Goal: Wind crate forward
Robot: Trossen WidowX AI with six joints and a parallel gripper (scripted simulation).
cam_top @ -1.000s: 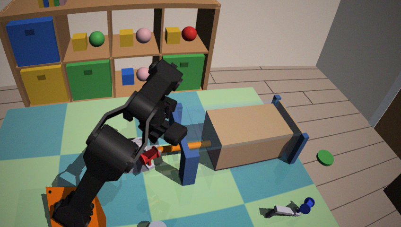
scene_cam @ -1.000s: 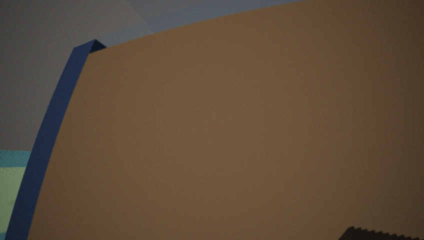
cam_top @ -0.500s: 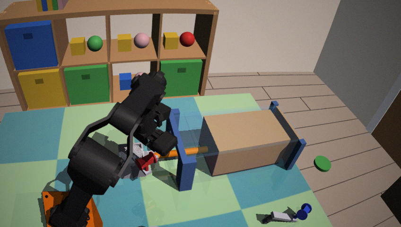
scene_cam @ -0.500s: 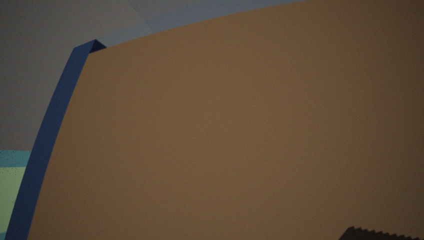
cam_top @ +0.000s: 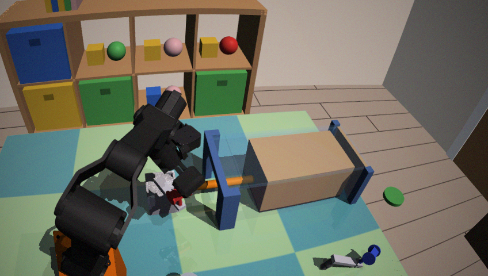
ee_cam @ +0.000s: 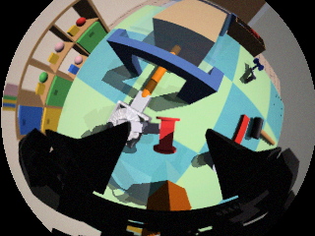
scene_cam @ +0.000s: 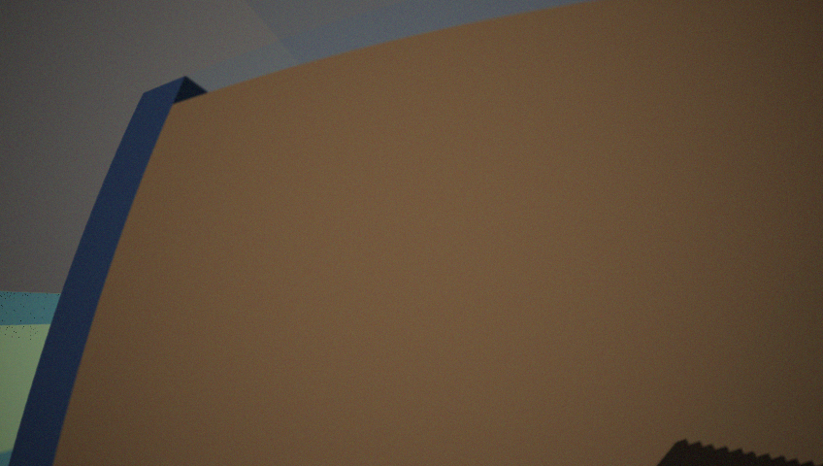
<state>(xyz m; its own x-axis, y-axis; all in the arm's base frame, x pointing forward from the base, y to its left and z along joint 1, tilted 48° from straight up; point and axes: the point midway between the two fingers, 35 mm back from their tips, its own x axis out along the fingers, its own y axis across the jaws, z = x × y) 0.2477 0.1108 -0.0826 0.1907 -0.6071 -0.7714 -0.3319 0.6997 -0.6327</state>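
My gripper tip is 1 cm past the red knob, 1 cm to the left of it and 7 cm above it. Also, from my gripper tip: blue frame: 11 cm ahead, 7 cm to the left, 9 cm below; then crank handle: 3 cm behind, 3 cm to the left, 10 cm below; then grey winch: 6 cm behind, 8 cm to the left, 17 cm below.
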